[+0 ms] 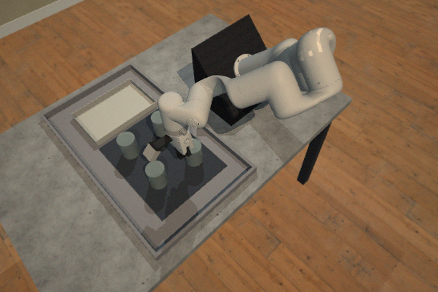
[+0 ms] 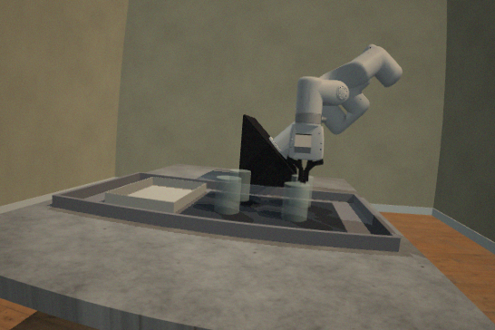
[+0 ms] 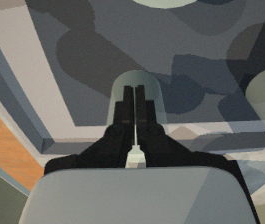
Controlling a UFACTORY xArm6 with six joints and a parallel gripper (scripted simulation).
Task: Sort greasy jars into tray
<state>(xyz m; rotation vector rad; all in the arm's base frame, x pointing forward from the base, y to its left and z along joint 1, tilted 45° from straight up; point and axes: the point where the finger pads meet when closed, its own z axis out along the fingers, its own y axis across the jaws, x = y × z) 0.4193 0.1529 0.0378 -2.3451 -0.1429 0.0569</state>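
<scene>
My hand is 4 cm short of the dark mat, 9 cm to the left of it and 10 cm above it. Round my hand: cream tray (7 cm ahead, 41 cm to the right, 9 cm below).
</scene>
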